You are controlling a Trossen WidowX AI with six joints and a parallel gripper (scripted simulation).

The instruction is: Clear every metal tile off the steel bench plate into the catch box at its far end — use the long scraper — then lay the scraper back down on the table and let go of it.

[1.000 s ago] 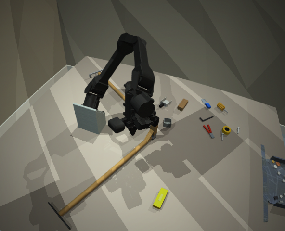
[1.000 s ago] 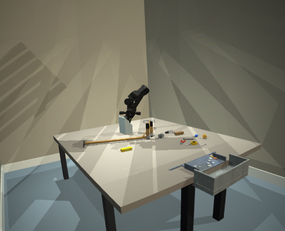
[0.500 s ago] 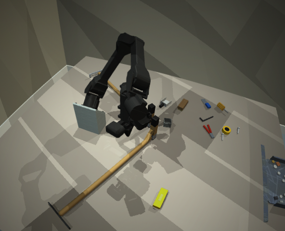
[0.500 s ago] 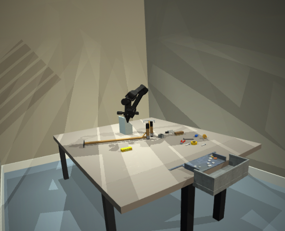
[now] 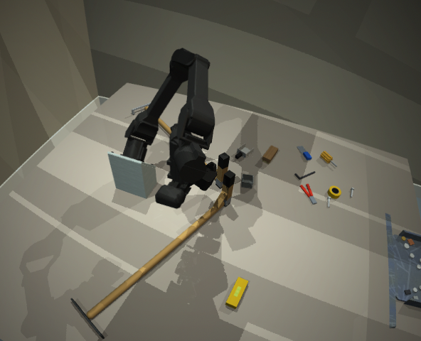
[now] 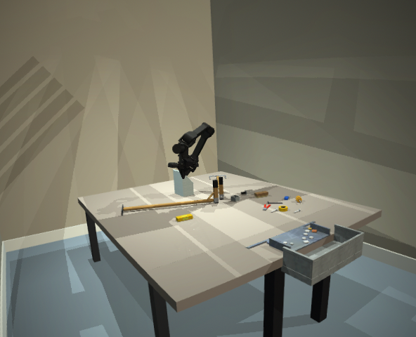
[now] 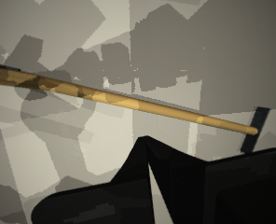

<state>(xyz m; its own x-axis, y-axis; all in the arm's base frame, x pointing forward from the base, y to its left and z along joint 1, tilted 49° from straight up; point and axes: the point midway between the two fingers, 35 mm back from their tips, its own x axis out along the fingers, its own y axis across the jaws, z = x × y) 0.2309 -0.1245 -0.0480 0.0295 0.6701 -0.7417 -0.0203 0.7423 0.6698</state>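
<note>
My gripper tip is now 2 cm past the long scraper, 9 cm to the left of it and 11 cm above it. From my gripper tip the other things lie so: small grey box 13 cm ahead, 29 cm to the left, 16 cm below; then yellow spirit level 23 cm ahead, 13 cm to the right, 15 cm below; then rake 19 cm behind, 40 cm to the left, 11 cm below.
</note>
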